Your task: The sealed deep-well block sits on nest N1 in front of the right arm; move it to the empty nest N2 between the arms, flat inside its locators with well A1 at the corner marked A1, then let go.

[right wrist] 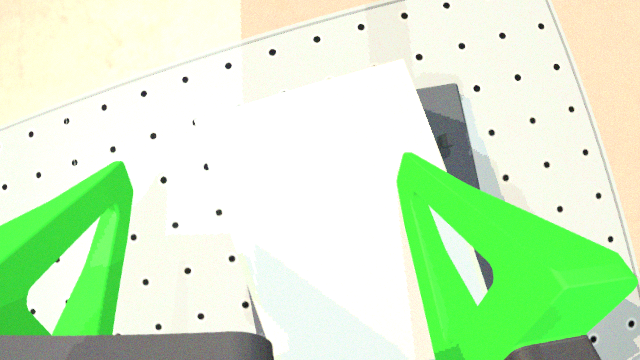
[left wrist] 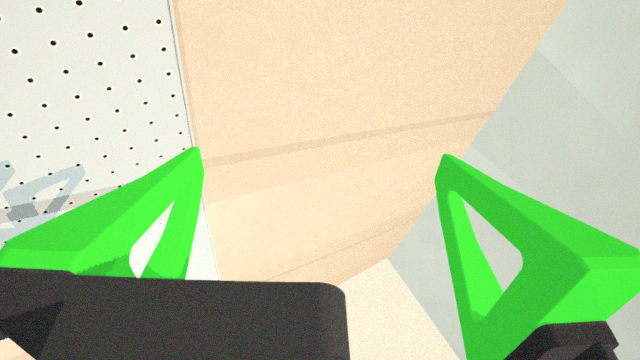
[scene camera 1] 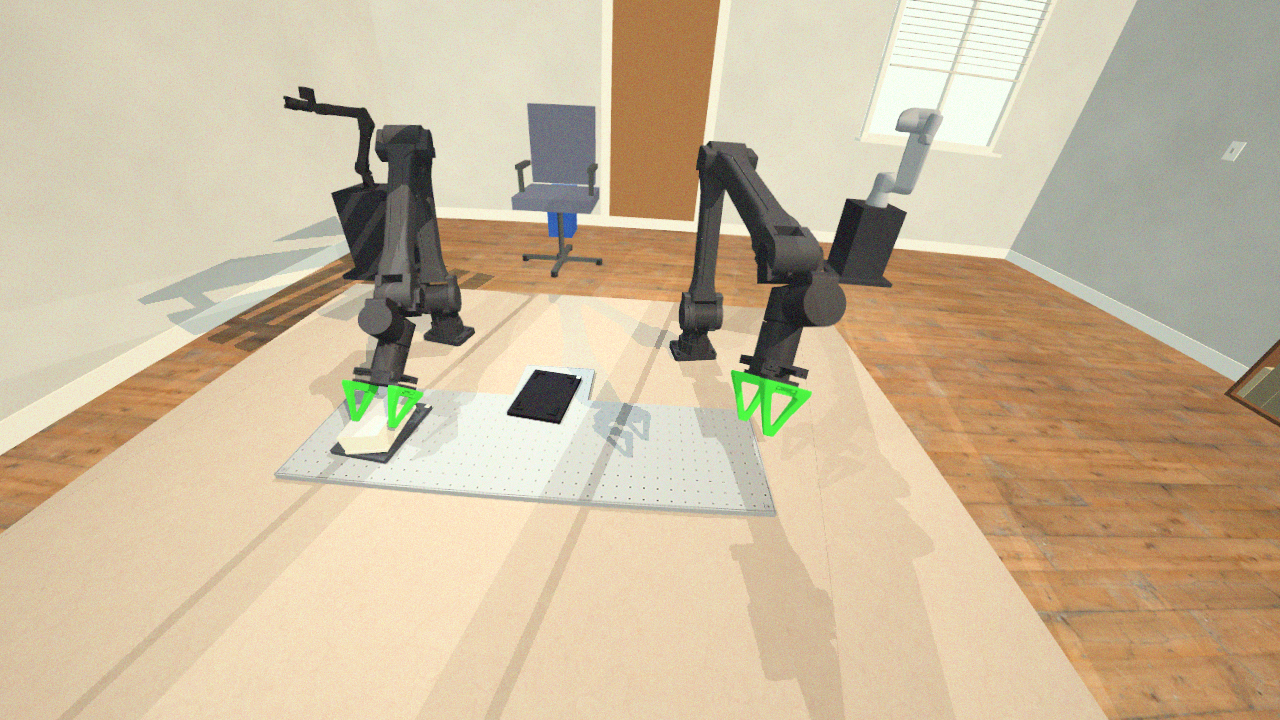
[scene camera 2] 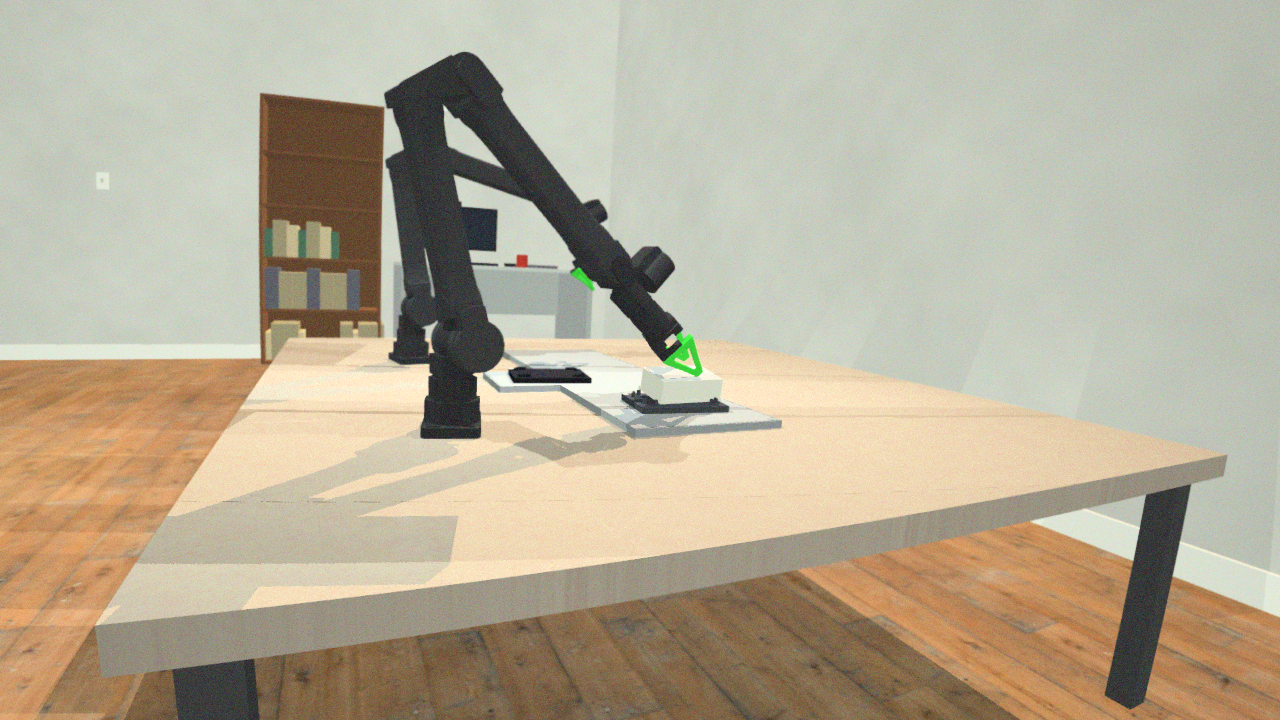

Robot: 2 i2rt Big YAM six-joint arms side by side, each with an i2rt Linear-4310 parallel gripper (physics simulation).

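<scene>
The white deep-well block (scene camera 1: 365,438) (scene camera 2: 680,386) (right wrist: 325,165) sits flat on dark nest N1 (scene camera 1: 410,430) (scene camera 2: 675,407) (right wrist: 454,127). My right gripper (scene camera 1: 375,421) (scene camera 2: 691,365) (right wrist: 266,170) is open around the height of the block's top. In the right wrist view its right finger overlaps the block's right side, while its left finger is clear to the left over the board. Contact cannot be told. Black nest N2 (scene camera 1: 544,395) (scene camera 2: 548,375) is empty. My left gripper (scene camera 1: 756,426) (scene camera 2: 583,278) (left wrist: 322,162) is open and empty, raised near the board's right end in scene camera 1. The A1 marks are unreadable.
Both nests stand on a pale perforated board (scene camera 1: 662,465) (scene camera 2: 751,423) (left wrist: 107,75) (right wrist: 300,55) on the wooden table (scene camera 1: 465,608) (scene camera 2: 805,483). A chair (scene camera 1: 561,147) and a grey robot arm (scene camera 1: 913,156) stand behind the table in scene camera 1.
</scene>
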